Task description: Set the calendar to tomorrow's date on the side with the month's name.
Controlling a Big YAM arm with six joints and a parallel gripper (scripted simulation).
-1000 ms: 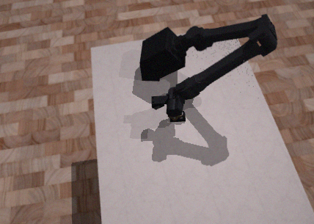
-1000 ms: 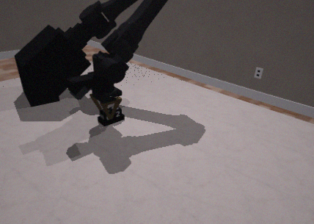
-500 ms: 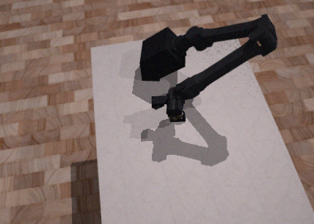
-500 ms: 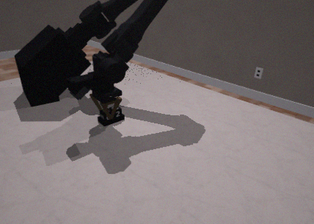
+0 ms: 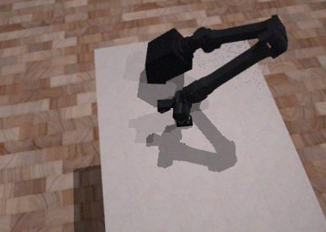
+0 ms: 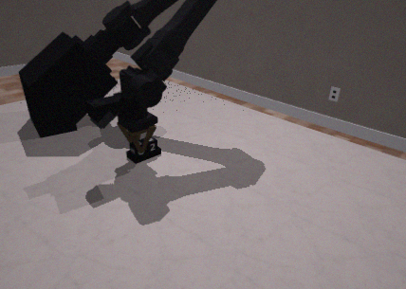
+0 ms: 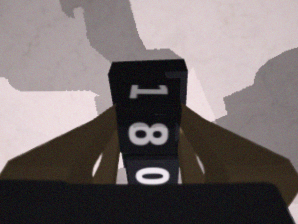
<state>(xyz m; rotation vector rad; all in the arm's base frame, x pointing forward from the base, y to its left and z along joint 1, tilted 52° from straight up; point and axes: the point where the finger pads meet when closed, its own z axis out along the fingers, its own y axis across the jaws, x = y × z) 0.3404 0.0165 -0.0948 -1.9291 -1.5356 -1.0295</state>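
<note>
Right now the black tray is 2 cm to the left of my hand and 2 cm below it. Also, from my hand: black digit cube (right at my hand).
</note>
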